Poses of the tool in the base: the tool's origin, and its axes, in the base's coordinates. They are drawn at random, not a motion.
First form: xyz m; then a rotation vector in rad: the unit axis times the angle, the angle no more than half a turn.
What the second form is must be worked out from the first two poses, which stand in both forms.
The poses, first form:
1: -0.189 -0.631 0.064 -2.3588 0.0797 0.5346
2: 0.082 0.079 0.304 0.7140 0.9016 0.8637
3: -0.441 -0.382 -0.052 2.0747 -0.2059 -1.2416
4: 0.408 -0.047 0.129 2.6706 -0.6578 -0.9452
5: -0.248 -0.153 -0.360 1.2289 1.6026 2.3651
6: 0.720 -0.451 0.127 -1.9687 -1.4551 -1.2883
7: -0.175 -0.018 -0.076 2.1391 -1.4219 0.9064
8: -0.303 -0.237 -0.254 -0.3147 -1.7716 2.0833
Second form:
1: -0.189 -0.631 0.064 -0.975 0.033 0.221 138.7
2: 0.082 0.079 0.304 0.496 0.627 0.601 82.4
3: -0.441 -0.382 -0.052 0.855 -0.085 -0.512 139.0
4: 0.408 -0.047 0.129 0.918 -0.226 -0.325 166.6
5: -0.248 -0.153 -0.360 0.395 0.515 0.760 178.2
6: 0.720 -0.451 0.127 -0.712 -0.526 -0.466 158.5
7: -0.175 -0.018 -0.076 0.785 -0.522 0.333 156.1
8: -0.303 -0.237 -0.254 -0.114 -0.644 0.757 157.7
